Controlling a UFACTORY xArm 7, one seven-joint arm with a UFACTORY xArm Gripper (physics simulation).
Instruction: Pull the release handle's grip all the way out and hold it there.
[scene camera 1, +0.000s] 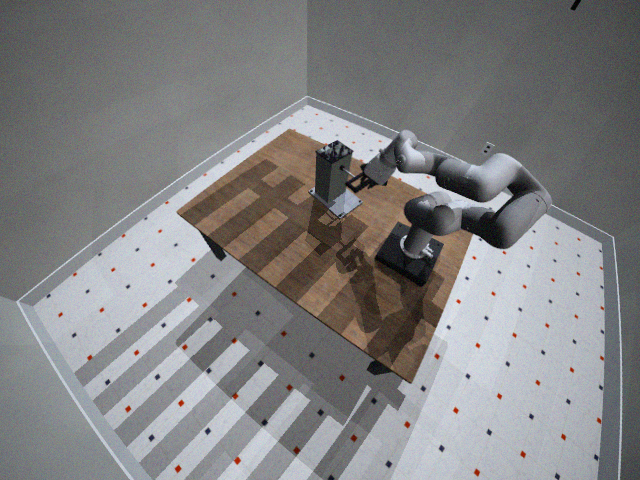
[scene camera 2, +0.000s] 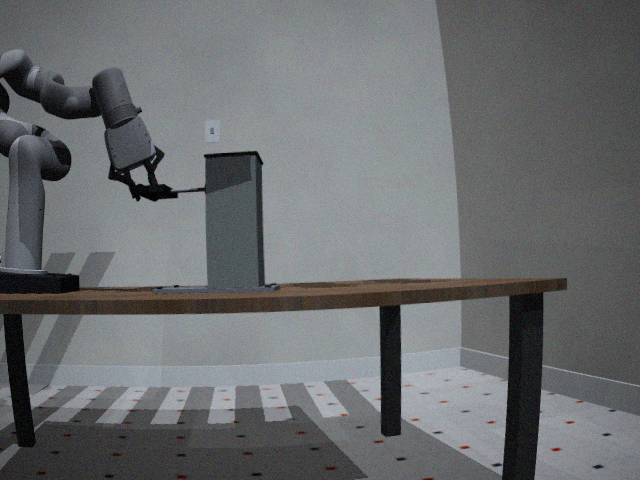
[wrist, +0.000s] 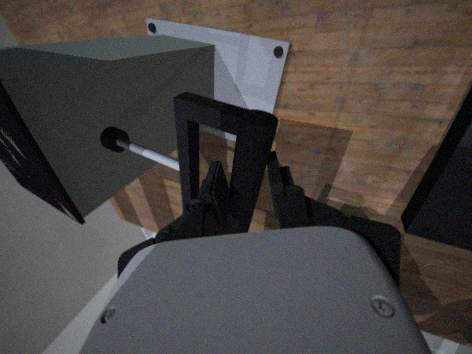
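Note:
The release handle is a black rectangular frame with a thick round grip bar (wrist: 251, 160) at its outer side. A thin metal rod (scene camera 1: 349, 172) (scene camera 2: 190, 190) (wrist: 152, 155) joins the frame to a black collar (wrist: 114, 139) on the side of a grey-green column (scene camera 1: 330, 178) (scene camera 2: 232, 222) (wrist: 150, 95); a length of rod shows between collar and frame. My gripper (wrist: 246, 172) is shut on the grip bar, one finger inside the frame and the other outside it. In the second scene view the handle is level, beside the column's upper part. The bar's lower end is hidden behind the gripper.
The column stands upright on a bolted metal base plate (scene camera 1: 341, 210) (scene camera 2: 170, 290) (wrist: 270, 75) on the wooden table (scene camera 1: 248, 227) (scene camera 2: 413, 297) (wrist: 380, 60). The arm's black base (scene camera 1: 408, 263) (scene camera 2: 64, 283) (wrist: 445, 195) stands on the same table. The column's dark top cap (scene camera 2: 232, 153) is above handle height.

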